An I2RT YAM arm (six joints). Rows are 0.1 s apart.
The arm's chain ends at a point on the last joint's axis. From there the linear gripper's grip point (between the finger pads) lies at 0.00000 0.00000 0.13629 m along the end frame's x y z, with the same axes.
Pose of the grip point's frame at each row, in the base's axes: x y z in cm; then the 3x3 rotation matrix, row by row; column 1 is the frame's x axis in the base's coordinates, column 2 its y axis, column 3 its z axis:
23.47, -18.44, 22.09; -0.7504, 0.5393, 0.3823; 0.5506, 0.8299, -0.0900; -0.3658, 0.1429, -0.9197
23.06, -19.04, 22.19; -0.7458, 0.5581, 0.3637; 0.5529, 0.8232, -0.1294; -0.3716, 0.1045, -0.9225
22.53, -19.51, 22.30; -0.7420, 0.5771, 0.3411; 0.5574, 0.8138, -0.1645; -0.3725, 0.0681, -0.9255
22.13, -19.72, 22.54; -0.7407, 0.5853, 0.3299; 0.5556, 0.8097, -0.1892; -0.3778, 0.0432, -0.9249
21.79, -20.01, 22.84; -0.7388, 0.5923, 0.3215; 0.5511, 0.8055, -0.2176; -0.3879, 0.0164, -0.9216
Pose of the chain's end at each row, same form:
18.26, -17.21, 34.62; -0.7504, 0.5393, 0.3823; 0.5506, 0.8299, -0.0900; -0.3658, 0.1429, -0.9197
18.10, -17.28, 34.76; -0.7458, 0.5581, 0.3637; 0.5529, 0.8232, -0.1294; -0.3716, 0.1045, -0.9225
17.88, -17.27, 34.91; -0.7420, 0.5771, 0.3411; 0.5574, 0.8138, -0.1645; -0.3725, 0.0681, -0.9255
17.63, -17.14, 35.15; -0.7407, 0.5853, 0.3299; 0.5556, 0.8097, -0.1892; -0.3778, 0.0432, -0.9249
17.41, -17.04, 35.40; -0.7388, 0.5923, 0.3215; 0.5511, 0.8055, -0.2176; -0.3879, 0.0164, -0.9216

